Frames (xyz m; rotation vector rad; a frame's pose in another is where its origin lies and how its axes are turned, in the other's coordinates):
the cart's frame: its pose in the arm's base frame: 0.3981 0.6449 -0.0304 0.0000 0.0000 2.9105
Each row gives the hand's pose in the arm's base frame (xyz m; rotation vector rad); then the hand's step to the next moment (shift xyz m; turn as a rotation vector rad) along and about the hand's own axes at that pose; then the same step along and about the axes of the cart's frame.
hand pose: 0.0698 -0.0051 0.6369 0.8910 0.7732 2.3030
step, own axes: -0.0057 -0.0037 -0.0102 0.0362 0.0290 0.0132
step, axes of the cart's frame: 0.0017 0.0049 -0.0111 0.0226 -0.0030 0.0425
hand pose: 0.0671 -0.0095 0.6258 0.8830 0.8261 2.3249
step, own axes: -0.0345 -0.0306 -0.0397 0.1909 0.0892 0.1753
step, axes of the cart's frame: -0.0051 0.0145 -0.0589 0.0492 -0.1153 0.2438
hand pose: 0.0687 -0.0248 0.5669 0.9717 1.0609 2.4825
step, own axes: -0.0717 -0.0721 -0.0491 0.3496 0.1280 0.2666
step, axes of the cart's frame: -0.0208 0.0060 -0.1108 0.1252 -0.1981 0.3934
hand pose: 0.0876 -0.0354 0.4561 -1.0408 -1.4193 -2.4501
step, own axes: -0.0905 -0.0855 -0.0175 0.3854 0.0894 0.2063
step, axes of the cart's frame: -0.0197 -0.0179 -0.1229 0.1923 -0.1625 0.3683
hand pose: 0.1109 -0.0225 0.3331 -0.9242 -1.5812 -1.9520
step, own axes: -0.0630 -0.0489 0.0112 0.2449 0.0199 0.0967
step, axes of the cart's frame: -0.0051 -0.0202 -0.0778 0.1493 -0.0715 0.2058
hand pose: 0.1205 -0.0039 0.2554 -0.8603 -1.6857 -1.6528
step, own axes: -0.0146 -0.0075 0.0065 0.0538 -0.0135 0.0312
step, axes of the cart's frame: -0.0013 -0.0065 -0.0164 0.0489 -0.0220 0.0343
